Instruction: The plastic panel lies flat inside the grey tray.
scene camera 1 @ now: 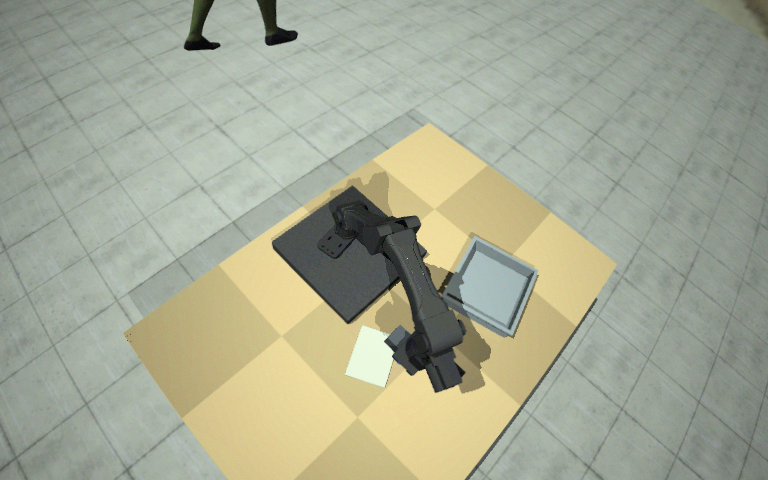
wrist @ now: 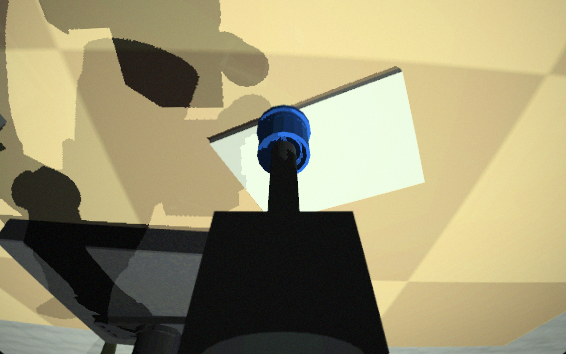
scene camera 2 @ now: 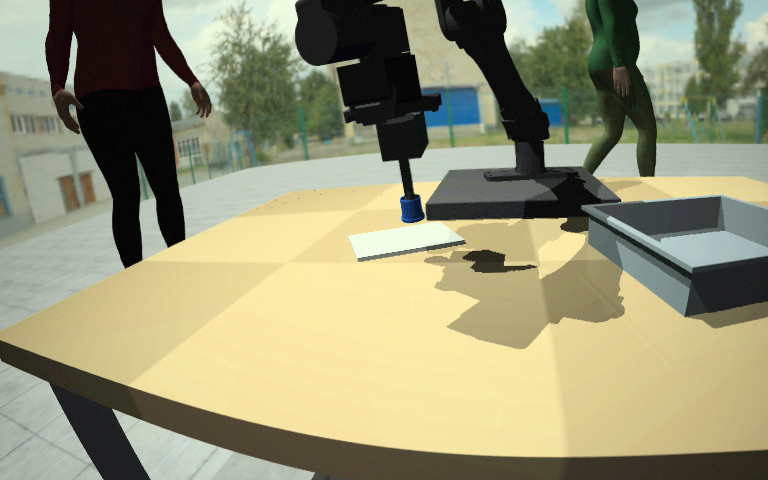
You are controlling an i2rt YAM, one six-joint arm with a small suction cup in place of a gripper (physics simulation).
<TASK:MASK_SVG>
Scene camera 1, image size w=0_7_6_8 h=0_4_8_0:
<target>my suction cup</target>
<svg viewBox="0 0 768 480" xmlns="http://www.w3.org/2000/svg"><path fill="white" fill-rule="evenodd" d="M400 324L384 340L384 343L395 352L392 358L409 375L413 376L419 370L409 362L409 359L414 356L421 359L429 358L421 358L414 352L412 342L417 334L415 331L410 334Z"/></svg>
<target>plastic panel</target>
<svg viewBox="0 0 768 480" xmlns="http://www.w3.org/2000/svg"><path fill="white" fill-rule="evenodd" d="M362 325L345 375L385 388L393 362L392 355L395 353L384 343L384 340L390 334Z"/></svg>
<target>grey tray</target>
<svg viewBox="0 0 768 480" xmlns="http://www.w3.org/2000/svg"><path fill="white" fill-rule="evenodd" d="M474 236L441 297L448 307L504 338L508 334L513 336L539 270Z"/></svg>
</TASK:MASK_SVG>
